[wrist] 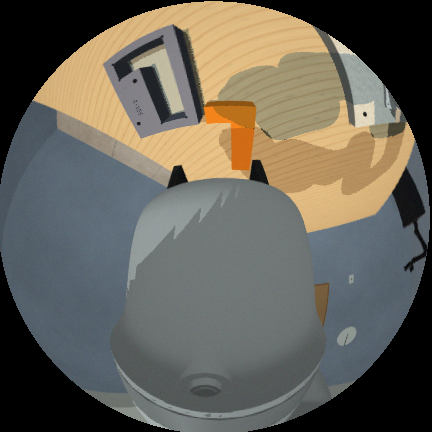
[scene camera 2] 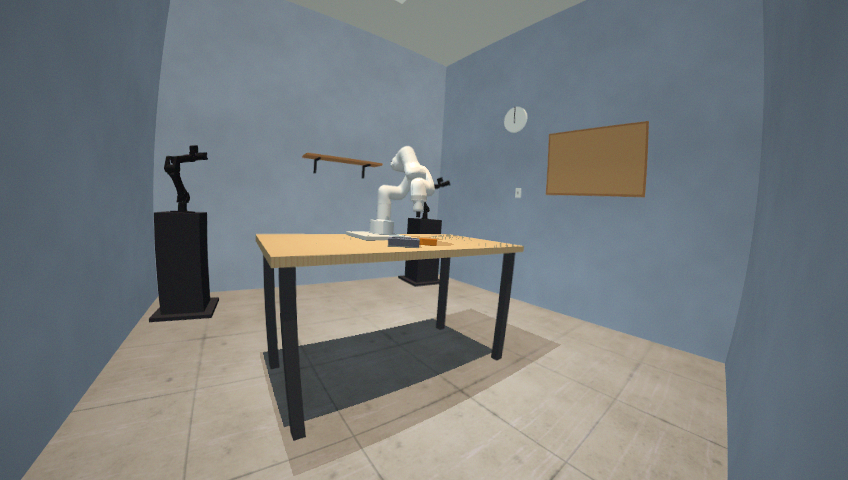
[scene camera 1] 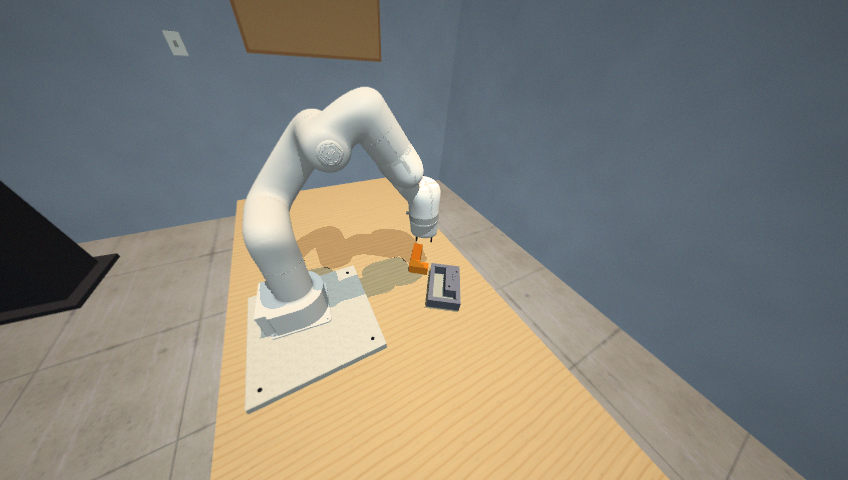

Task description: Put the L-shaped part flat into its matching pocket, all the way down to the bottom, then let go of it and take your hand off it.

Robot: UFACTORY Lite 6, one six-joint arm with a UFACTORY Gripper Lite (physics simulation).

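Frame: origin at the arm's base, x ahead, y left, z up, level; centimetres.
Where they show: end effector, tool point: (wrist: pixel 217 185) (scene camera 2: pixel 418 215) (scene camera 1: pixel 424 237); arm's base, origin of the base link: (scene camera 2: pixel 382 233) (scene camera 1: pixel 303 308).
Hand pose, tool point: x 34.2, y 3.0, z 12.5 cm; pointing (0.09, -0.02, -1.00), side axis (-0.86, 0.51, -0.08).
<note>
Things, the pixels of their centre, and the offset from my tool point. "spot": a spot on its surface instead. Level surfaces: height alone.
- orange L-shaped part, body centre: (wrist: pixel 230 137) (scene camera 1: pixel 420 258) (scene camera 2: pixel 425 242) dx +1.6, dy +4.2, dz -13.0 cm
- grey block, body centre: (wrist: pixel 154 83) (scene camera 1: pixel 444 285) (scene camera 2: pixel 403 242) dx +3.7, dy -9.0, dz -12.7 cm
- block's L-shaped pocket, surface spot: (wrist: pixel 172 95) (scene camera 1: pixel 439 280) spot: dx +4.1, dy -6.0, dz -14.0 cm
- table, its level: dz -14.5 cm
The orange L-shaped part (scene camera 1: pixel 417 254) (scene camera 2: pixel 427 242) (wrist: pixel 241 145) lies flat on the table, outside the grey block (scene camera 1: pixel 454 282) (scene camera 2: pixel 403 242) (wrist: pixel 181 70) and close to one of its corners. Its short leg points toward the block in the wrist view. The block's L-shaped pocket (scene camera 1: pixel 439 286) (wrist: pixel 172 95) is empty, with a pale bottom. My gripper (scene camera 1: pixel 424 239) (scene camera 2: pixel 418 214) (wrist: pixel 217 166) is open and empty, pointing down above the table. Its black fingers stand apart. In the wrist view one fingertip appears beside the end of the part's long leg.
The arm's white base plate (scene camera 1: pixel 315 362) (wrist: pixel 364 114) lies on the table (scene camera 1: pixel 452 404) (scene camera 2: pixel 333 246). The table's edge runs close past the block. Two black pedestals (scene camera 2: pixel 181 261) (scene camera 2: pixel 423 249) with black arms stand on the floor away from the table.
</note>
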